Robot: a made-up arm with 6 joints. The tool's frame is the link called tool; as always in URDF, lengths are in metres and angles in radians. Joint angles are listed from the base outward.
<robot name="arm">
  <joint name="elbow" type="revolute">
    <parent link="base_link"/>
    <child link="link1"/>
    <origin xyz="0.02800 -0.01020 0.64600"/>
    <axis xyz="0 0 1"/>
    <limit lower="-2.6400" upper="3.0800"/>
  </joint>
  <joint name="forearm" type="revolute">
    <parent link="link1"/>
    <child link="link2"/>
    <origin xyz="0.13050 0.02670 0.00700" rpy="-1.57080 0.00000 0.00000"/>
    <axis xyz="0 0 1"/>
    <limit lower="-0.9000" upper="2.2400"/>
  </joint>
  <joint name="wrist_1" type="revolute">
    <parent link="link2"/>
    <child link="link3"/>
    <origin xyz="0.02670 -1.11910 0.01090" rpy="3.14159 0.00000 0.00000"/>
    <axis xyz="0 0 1"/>
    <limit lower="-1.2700" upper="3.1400"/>
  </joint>
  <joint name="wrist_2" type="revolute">
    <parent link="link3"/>
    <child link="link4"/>
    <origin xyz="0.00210 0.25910 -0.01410" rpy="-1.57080 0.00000 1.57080"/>
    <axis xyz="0 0 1"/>
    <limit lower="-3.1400" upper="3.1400"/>
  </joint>
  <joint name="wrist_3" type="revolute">
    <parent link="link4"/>
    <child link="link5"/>
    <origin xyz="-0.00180 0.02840 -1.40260" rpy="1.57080 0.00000 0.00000"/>
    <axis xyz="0 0 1"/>
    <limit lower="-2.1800" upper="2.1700"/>
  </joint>
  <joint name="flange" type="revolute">
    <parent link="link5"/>
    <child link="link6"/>
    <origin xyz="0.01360 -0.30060 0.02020" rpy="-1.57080 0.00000 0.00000"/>
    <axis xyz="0 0 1"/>
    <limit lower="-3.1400" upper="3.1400"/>
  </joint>
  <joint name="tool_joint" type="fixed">
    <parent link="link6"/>
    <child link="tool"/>
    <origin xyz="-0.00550 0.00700 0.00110" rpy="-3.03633 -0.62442 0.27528"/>
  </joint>
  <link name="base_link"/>
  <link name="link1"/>
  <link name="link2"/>
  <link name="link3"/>
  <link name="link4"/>
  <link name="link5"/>
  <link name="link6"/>
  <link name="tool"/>
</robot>
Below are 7 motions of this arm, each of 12 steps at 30 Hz.
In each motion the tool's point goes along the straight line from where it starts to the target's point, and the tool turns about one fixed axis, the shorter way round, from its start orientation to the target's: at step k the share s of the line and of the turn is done. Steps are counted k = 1, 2, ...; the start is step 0. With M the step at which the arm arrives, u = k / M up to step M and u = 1 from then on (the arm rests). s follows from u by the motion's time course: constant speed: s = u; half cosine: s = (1 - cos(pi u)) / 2; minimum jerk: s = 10 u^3 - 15 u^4 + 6 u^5.
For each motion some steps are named. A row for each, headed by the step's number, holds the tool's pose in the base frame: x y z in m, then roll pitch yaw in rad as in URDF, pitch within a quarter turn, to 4 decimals.
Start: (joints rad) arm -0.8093 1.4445 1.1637 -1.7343 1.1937 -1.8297
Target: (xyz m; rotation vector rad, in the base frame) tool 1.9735 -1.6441 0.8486 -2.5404 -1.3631 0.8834
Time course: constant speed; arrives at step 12
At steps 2, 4, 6, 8, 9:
2: 1.7898 -2.0695 0.6154 -2.7551 0.6336 1.2801
4: 1.8265 -1.9844 0.6621 -2.7509 0.5964 1.2395
6: 1.8633 -1.8994 0.7087 -2.7450 0.5593 1.1996
8: 1.9000 -1.8143 0.7553 -2.7376 0.5225 1.1604
9: 1.9184 -1.7717 0.7786 -2.7333 0.5042 1.1409

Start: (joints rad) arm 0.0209 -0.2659 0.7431 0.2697 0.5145 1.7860
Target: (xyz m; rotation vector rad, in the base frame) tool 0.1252 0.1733 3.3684 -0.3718 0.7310 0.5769
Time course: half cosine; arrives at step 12
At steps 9, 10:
9: 0.1698 0.1614 3.3675 -0.1370 0.7924 0.5834
10: 0.1456 0.1678 3.3680 -0.1550 0.7933 0.5596

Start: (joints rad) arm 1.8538 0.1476 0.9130 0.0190 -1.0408 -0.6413
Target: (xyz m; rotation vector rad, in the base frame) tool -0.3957 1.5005 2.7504 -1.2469 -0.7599 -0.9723
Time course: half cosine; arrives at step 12
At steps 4, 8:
4: -0.4273 1.3970 2.8221 -0.8277 -1.1056 -0.5822
8: -0.4062 1.4660 2.7743 -1.0499 -1.1054 -0.4674

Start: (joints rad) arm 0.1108 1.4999 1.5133 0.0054 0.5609 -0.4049
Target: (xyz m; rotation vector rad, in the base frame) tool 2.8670 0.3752 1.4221 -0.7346 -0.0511 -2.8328
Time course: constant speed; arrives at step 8
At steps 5, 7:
5: 2.8785 0.3766 1.3215 -0.0161 -0.4532 -2.9167
7: 2.8708 0.3757 1.3886 -0.0206 -0.4878 -2.9149

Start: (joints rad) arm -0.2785 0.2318 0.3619 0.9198 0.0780 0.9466
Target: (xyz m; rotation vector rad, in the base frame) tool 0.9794 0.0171 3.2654 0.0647 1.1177 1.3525
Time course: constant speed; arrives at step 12
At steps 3, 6, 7, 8, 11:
3: 1.7725 -0.3739 2.4839 1.6366 0.6014 1.9502
6: 1.5081 -0.2435 2.7444 1.3847 0.6226 1.9042
7: 1.4200 -0.2001 2.8313 1.2997 0.6274 1.8874
8: 1.3319 -0.1567 2.9181 1.2144 0.6311 1.8702
11: 1.0675 -0.0263 3.1786 0.9574 0.6349 1.8168

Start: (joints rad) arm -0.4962 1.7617 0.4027 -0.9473 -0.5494 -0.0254
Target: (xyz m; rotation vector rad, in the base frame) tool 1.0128 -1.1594 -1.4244 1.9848 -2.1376 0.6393
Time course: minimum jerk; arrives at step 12
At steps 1, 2, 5, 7, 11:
1: 1.6539 -0.6861 -1.1756 -2.7600 -0.2432 -1.2672
2: 1.6343 -0.7006 -1.1832 -2.7658 -0.2471 -1.2803
5: 1.4338 -0.8486 -1.2610 -2.8221 -0.2911 -1.4131
7: 1.2361 -0.9945 -1.3377 -2.8718 -0.3412 -1.5434
11: 1.0161 -1.1570 -1.4231 -2.9196 -0.4036 -1.6883

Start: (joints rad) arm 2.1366 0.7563 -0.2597 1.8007 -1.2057 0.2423
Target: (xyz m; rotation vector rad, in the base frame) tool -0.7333 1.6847 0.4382 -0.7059 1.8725 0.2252
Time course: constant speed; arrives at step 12
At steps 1, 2, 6, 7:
1: -0.8359 1.7732 0.3313 -3.0582 0.7832 -2.2292
2: -0.8265 1.7652 0.3410 -3.0360 0.8132 -2.2313
6: -0.7892 1.7330 0.3799 -2.9399 0.9331 -2.2295
7: -0.7799 1.7249 0.3896 -2.9132 0.9630 -2.2258

